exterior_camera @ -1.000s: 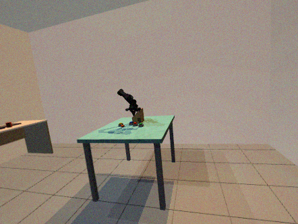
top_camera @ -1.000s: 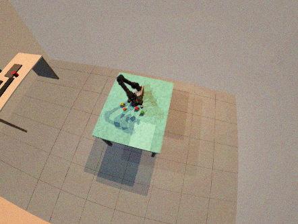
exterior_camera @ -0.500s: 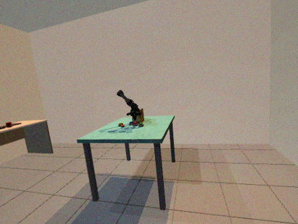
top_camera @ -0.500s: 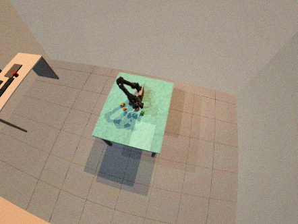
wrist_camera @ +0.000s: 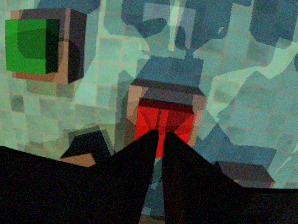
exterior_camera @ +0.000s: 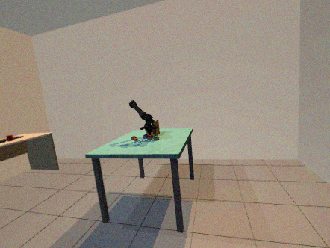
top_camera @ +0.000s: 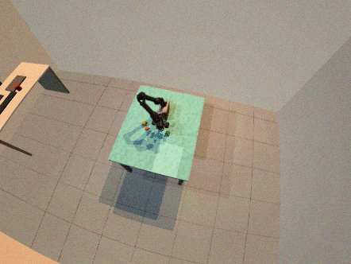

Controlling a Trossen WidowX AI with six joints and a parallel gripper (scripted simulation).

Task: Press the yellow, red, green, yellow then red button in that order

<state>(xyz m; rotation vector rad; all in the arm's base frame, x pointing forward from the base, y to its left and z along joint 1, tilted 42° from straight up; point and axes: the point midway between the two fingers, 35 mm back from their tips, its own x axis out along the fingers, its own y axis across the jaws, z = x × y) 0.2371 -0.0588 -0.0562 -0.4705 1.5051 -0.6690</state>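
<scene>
Now: gripper tip 10 mm above the red button. The rest, counted from my gripper tip: green button 50 mm ahead, 80 mm to the left, 10 mm below; yellow button 30 mm behind, 210 mm to the right, 10 mm below; orange block 20 mm ahead, 160 mm to the right, 30 mm below.
</scene>
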